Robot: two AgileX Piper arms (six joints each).
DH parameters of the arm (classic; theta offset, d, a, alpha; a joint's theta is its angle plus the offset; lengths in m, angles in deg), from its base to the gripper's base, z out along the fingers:
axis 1: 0 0.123 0 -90
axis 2: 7.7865 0 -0.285 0
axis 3: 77.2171 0 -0.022 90
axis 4: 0 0.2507 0 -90
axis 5: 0 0 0 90
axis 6: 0 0.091 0 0
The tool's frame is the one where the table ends.
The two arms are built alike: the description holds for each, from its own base.
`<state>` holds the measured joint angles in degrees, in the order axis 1, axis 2, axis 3, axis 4, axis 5, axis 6, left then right.
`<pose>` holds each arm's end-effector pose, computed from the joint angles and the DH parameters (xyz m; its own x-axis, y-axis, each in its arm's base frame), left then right.
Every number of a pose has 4 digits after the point.
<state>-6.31 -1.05 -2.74 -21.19 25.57 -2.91 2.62 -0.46 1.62 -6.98 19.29 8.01</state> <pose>0.0462 -0.0194 0.1928 -0.3397 -0.3377 -0.8778 0.1403 0.9047 -0.4023 0.0538 -0.0012 0.1740 -0.2640 0.0127 -0.9644 -0.0005 0.9999 0.0133</pose>
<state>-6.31 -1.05 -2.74 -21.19 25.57 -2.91 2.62 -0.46 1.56 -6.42 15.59 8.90</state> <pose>0.0462 -0.0194 0.1928 -0.3397 -0.3377 -0.8778 0.1403 0.9047 -0.4023 0.0551 -0.0002 0.1800 -0.2014 0.0382 -0.9788 -0.0068 0.9992 0.0404</pose>
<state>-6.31 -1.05 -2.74 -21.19 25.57 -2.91 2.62 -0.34 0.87 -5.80 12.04 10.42</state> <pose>0.0462 -0.0194 0.1928 -0.3397 -0.3377 -0.8778 0.1403 0.9047 -0.4023 0.0559 0.0006 0.1895 -0.1322 0.0768 -0.9882 -0.0139 0.9968 0.0793</pose>
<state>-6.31 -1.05 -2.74 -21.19 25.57 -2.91 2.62 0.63 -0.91 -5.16 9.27 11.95</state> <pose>0.0462 -0.0194 0.1928 -0.3397 -0.3377 -0.8778 0.1403 0.9047 -0.4023 0.0565 0.0013 0.2034 -0.0722 0.1162 -0.9906 -0.0228 0.9927 0.1181</pose>
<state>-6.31 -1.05 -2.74 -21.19 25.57 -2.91 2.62 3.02 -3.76 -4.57 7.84 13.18</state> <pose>0.0462 -0.0194 0.1928 -0.3397 -0.3377 -0.8778 0.1403 0.9047 -0.4023 0.0582 0.0017 0.2201 -0.0411 0.1487 -0.9880 -0.0290 0.9883 0.1500</pose>
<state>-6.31 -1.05 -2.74 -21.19 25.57 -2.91 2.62 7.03 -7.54 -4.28 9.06 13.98</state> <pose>0.0462 -0.0194 0.1928 -0.3397 -0.3377 -0.8778 0.1403 0.9047 -0.4023 0.0627 0.0018 0.2362 -0.0664 0.1665 -0.9838 -0.0231 0.9855 0.1684</pose>
